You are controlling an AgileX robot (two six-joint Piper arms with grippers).
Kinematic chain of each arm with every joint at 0, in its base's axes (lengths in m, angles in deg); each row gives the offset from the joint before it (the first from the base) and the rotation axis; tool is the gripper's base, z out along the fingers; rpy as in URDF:
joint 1: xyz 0 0 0.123 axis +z
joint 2: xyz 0 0 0 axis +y
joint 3: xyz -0.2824 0 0.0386 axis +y
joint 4: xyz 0.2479 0 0.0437 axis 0.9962 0 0.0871
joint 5: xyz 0 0 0 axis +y
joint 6: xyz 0.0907 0 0.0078 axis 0.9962 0 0.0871
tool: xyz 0 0 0 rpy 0 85 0
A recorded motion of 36 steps. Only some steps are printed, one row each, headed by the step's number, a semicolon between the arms.
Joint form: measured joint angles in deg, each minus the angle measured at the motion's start. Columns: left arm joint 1, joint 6, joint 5, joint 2, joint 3, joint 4; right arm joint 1, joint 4, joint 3, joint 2, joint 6, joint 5.
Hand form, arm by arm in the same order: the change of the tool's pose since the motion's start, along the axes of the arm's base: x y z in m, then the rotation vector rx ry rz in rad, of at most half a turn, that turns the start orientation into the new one. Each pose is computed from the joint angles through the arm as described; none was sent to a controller.
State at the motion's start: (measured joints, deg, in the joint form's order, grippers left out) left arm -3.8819 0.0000 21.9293 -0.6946 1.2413 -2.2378; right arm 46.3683 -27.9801 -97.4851 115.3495 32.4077 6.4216
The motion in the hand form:
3: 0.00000 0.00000 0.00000 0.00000 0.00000 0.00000; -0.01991 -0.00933 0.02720 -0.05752 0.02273 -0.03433
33: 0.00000 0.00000 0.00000 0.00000 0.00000 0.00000; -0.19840 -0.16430 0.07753 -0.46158 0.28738 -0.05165
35: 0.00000 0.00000 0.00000 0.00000 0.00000 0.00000; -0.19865 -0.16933 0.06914 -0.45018 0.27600 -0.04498
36: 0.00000 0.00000 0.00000 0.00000 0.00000 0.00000; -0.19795 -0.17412 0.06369 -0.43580 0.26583 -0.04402
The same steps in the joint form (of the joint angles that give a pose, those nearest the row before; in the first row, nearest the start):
3: 0.00 0.00 0.00 0.00 0.00 0.00; 1.72 0.60 0.19 -4.74 -1.20 8.75
33: 0.00 0.00 0.00 0.00 0.00 0.00; 12.65 7.61 29.00 -46.80 -10.27 51.16
35: 0.00 0.00 0.00 0.00 0.00 0.00; 11.78 7.77 32.16 -48.23 -10.63 48.24
36: 0.00 0.00 0.00 0.00 0.00 0.00; 10.73 8.01 34.45 -49.38 -11.03 45.85

